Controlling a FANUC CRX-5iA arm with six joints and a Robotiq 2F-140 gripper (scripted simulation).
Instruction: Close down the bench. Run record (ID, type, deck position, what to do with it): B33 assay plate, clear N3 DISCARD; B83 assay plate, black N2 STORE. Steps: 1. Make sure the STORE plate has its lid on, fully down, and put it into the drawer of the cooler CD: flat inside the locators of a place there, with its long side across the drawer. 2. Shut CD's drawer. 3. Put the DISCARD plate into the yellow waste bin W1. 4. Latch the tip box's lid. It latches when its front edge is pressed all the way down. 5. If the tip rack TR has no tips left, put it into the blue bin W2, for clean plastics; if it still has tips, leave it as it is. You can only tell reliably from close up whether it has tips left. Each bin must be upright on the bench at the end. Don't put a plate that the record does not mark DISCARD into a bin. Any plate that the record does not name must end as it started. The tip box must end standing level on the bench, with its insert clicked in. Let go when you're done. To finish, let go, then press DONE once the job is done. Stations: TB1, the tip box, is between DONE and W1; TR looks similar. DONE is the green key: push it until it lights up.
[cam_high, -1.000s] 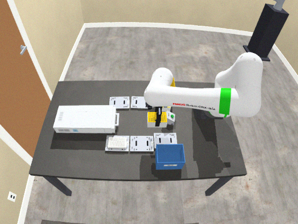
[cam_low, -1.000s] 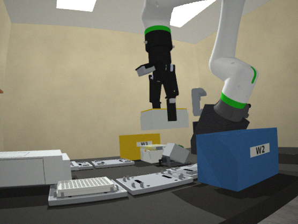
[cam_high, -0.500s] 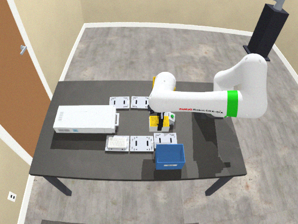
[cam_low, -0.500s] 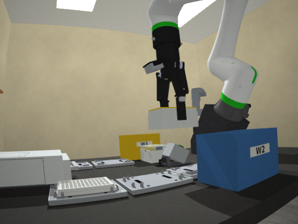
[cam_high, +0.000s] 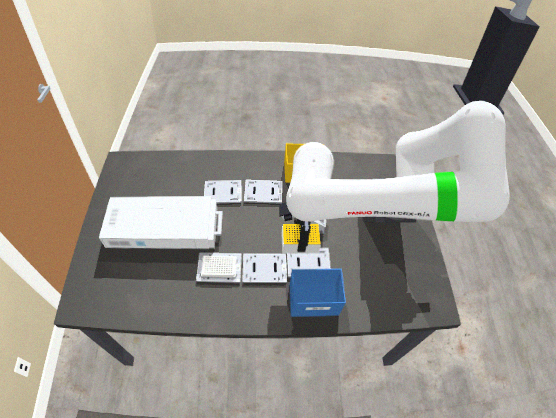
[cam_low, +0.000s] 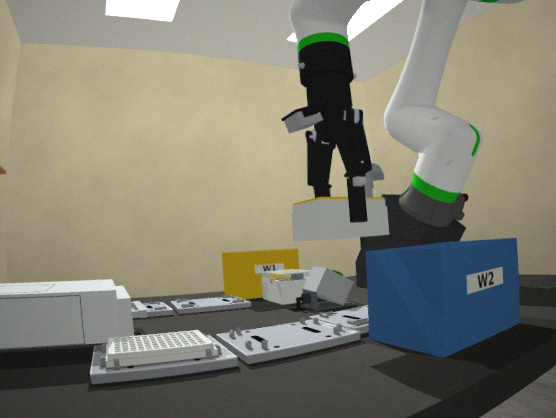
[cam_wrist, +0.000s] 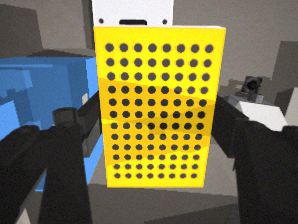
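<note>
The blue bin W2 is 5 cm behind my hand, 16 cm to the left of it and 15 cm below it. Also, from my hand: DONE key block: 9 cm behind, 17 cm to the right, 13 cm below; then nest N3: 12 cm ahead, 3 cm to the left, 18 cm below; then tip rack TR: 1 cm behind, 1 cm to the right, 1 cm below.
</note>
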